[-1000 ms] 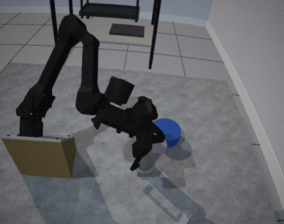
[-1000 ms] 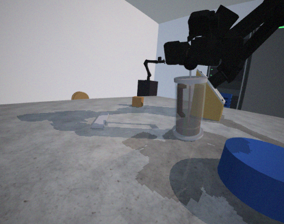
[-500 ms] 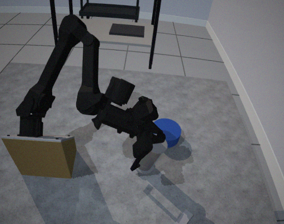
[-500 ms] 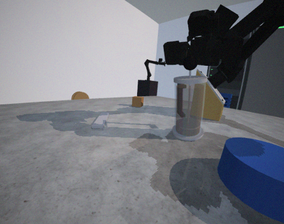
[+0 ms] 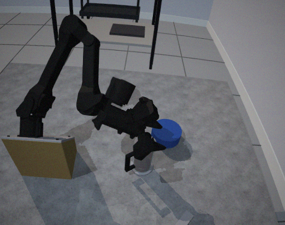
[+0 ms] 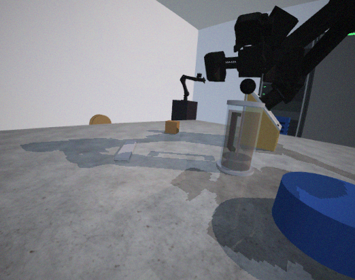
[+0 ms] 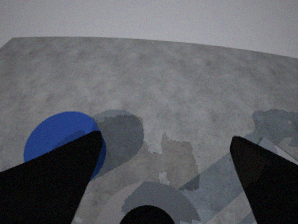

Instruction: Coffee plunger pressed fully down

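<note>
My gripper tip is now 6 cm past the glass coffee press and 9 cm above it.
</note>
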